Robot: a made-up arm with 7 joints. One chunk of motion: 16 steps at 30 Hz.
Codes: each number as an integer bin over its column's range. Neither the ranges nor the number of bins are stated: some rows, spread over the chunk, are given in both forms.
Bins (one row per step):
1: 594 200 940 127 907 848 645
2: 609 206 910 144 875 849 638
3: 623 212 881 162 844 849 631
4: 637 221 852 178 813 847 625
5: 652 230 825 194 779 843 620
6: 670 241 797 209 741 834 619
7: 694 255 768 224 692 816 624
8: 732 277 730 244 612 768 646
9: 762 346 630 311 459 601 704
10: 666 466 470 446 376 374 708
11: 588 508 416 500 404 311 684
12: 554 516 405 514 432 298 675
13: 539 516 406 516 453 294 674
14: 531 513 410 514 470 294 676
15: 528 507 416 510 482 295 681
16: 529 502 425 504 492 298 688
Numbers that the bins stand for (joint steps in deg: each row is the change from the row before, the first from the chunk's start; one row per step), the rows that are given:
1: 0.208 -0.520 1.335 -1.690 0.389 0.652 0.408
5: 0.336 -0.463 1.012 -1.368 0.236 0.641 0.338
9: 0.578 -0.242 0.466 -0.806 -0.149 0.084 0.573
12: 0.120 0.081 -0.165 0.170 -0.181 -0.614 0.492
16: 0.065 0.055 -0.109 0.122 -0.109 -0.614 0.528
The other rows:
2: 0.241 -0.508 1.251 -1.608 0.351 0.655 0.388
3: 0.272 -0.497 1.169 -1.522 0.314 0.655 0.369
4: 0.303 -0.480 1.088 -1.445 0.277 0.650 0.352
6: 0.375 -0.442 0.934 -1.296 0.190 0.620 0.335
7: 0.428 -0.415 0.853 -1.224 0.131 0.579 0.349
8: 0.512 -0.373 0.746 -1.128 0.035 0.468 0.411
10: 0.367 -0.014 0.017 -0.157 -0.248 -0.439 0.584
11: 0.195 0.066 -0.134 0.102 -0.215 -0.584 0.517
13: 0.087 0.081 -0.162 0.179 -0.156 -0.623 0.489
14: 0.069 0.076 -0.151 0.170 -0.135 -0.623 0.495
15: 0.063 0.064 -0.134 0.150 -0.121 -0.621 0.509

